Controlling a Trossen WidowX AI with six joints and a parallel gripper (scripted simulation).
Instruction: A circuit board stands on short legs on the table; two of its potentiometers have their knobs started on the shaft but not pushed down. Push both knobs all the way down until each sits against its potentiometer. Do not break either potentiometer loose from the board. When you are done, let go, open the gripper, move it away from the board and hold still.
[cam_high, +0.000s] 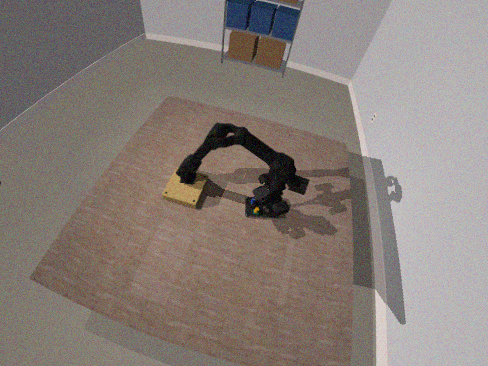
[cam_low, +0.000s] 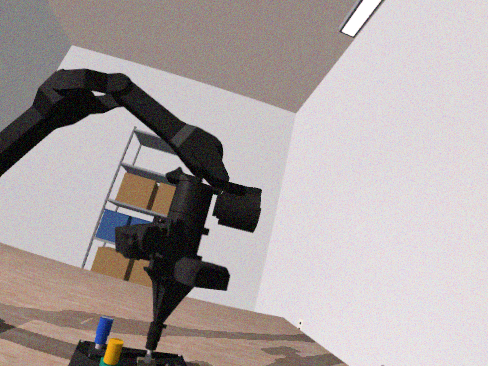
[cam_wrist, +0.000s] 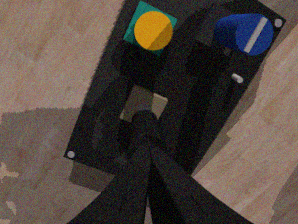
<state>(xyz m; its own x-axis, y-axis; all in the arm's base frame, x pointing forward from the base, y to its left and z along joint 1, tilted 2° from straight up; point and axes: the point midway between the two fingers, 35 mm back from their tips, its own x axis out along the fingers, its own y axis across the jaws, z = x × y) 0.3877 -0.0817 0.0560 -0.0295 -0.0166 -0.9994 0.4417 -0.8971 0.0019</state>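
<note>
Right now the black knob is 20 mm below my gripper tip. The rest, counted from my gripper tip: blue knob: 70 mm behind, 10 mm to the left, 20 mm below.
</note>
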